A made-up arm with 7 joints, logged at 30 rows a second.
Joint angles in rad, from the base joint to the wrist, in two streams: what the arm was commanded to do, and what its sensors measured. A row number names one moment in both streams.
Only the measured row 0 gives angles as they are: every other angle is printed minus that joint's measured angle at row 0.
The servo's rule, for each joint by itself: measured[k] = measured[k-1] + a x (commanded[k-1-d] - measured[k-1]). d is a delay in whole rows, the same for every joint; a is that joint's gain. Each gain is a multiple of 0.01, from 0.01 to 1. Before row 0 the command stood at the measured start. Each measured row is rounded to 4 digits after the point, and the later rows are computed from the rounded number. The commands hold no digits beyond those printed.
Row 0, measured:
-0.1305 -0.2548 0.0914 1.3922 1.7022 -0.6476 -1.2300
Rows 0 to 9, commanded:
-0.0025 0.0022 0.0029 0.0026 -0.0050 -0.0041 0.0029
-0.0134 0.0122 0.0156 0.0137 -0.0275 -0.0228 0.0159
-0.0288 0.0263 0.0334 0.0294 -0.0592 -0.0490 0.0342
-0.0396 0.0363 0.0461 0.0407 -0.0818 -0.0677 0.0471
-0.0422 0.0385 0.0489 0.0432 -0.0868 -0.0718 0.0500
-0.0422 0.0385 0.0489 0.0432 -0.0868 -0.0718 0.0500
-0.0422 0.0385 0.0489 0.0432 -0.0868 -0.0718 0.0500
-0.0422 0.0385 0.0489 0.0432 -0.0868 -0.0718 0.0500
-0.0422 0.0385 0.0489 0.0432 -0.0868 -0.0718 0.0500
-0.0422 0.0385 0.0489 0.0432 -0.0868 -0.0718 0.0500
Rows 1 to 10, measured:
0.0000 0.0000 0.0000 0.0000 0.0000 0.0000 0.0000
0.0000 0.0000 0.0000 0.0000 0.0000 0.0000 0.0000
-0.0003 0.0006 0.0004 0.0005 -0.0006 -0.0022 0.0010
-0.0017 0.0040 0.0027 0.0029 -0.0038 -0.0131 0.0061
-0.0047 0.0105 0.0073 0.0077 -0.0104 -0.0321 0.0157
-0.0085 0.0180 0.0131 0.0136 -0.0190 -0.0510 0.0264
-0.0122 0.0239 0.0185 0.0189 -0.0271 -0.0620 0.0344
-0.0155 0.0281 0.0231 0.0233 -0.0343 -0.0672 0.0397
-0.0184 0.0311 0.0270 0.0269 -0.0406 -0.0696 0.0432
-0.0210 0.0332 0.0303 0.0298 -0.0461 -0.0708 0.0455
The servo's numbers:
d 2
a 0.11 0.29 0.15 0.18 0.12 0.53 0.34

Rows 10 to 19, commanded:
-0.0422 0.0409 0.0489 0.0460 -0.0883 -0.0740 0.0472
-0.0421 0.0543 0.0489 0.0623 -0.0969 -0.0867 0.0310
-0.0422 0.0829 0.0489 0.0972 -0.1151 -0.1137 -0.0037
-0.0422 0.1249 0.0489 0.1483 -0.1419 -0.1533 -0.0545
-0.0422 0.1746 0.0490 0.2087 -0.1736 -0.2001 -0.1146
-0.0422 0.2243 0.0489 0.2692 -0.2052 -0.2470 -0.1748
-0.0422 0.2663 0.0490 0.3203 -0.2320 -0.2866 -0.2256
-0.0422 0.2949 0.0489 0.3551 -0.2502 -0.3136 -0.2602
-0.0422 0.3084 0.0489 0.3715 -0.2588 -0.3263 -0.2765
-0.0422 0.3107 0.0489 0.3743 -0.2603 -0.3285 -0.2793
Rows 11 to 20, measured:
-0.0233 0.0347 0.0331 0.0322 -0.0510 -0.0713 0.0470
-0.0254 0.0358 0.0355 0.0342 -0.0553 -0.0716 0.0480
-0.0272 0.0373 0.0375 0.0363 -0.0593 -0.0729 0.0477
-0.0288 0.0422 0.0392 0.0410 -0.0638 -0.0802 0.0420
-0.0303 0.0540 0.0407 0.0511 -0.0700 -0.0980 0.0265
-0.0316 0.0746 0.0419 0.0686 -0.0786 -0.1273 -0.0010
-0.0328 0.1036 0.0430 0.0938 -0.0900 -0.1659 -0.0396
-0.0338 0.1386 0.0439 0.1254 -0.1038 -0.2089 -0.0856
-0.0347 0.1756 0.0447 0.1605 -0.1192 -0.2501 -0.1332
-0.0355 0.2102 0.0453 0.1955 -0.1349 -0.2838 -0.1764

